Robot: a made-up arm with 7 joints.
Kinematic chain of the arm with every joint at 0, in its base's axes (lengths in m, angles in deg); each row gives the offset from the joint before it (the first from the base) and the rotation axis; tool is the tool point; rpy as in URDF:
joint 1: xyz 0 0 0.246 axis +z
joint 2: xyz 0 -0.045 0.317 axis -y
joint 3: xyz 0 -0.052 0.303 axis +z
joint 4: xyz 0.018 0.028 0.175 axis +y
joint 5: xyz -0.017 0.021 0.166 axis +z
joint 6: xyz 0 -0.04 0.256 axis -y
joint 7: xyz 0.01 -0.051 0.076 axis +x
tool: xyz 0 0 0 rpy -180 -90 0
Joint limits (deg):
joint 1: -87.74..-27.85
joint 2: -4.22..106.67
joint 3: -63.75..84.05
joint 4: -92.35..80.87
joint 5: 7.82..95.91
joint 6: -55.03..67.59
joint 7: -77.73..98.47
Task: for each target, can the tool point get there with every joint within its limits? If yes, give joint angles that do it. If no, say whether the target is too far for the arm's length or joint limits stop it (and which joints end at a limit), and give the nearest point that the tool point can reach.
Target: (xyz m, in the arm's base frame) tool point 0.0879 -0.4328 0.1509
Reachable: no: joint limits stop it (at a limit: joint 1, joint 2, joint 4, joint 5, joint 6) | nearest point -0.3694 -0.1432 0.0752 | short by 0.547 m
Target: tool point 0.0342 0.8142 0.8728
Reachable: yes | joints -73.97 79.88 54.10 38.87 87.38 -12.46 -17.28
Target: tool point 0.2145 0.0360 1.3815
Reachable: yes | joints -50.72 14.89 48.15 55.14 22.82 24.77 -60.28
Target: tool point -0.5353 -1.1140 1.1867
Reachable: no: too far | nearest point -0.2694 -0.5607 1.1046 | short by 0.619 m
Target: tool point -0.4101 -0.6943 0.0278
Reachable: no: joint limits stop it (at a limit: joint 1, joint 2, joint 4, joint 5) | nearest point -0.5098 -0.2759 0.1819 | short by 0.457 m
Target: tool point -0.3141 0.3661 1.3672
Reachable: yes | joints -69.82 12.17 15.74 -43.78 64.79 11.78 6.01
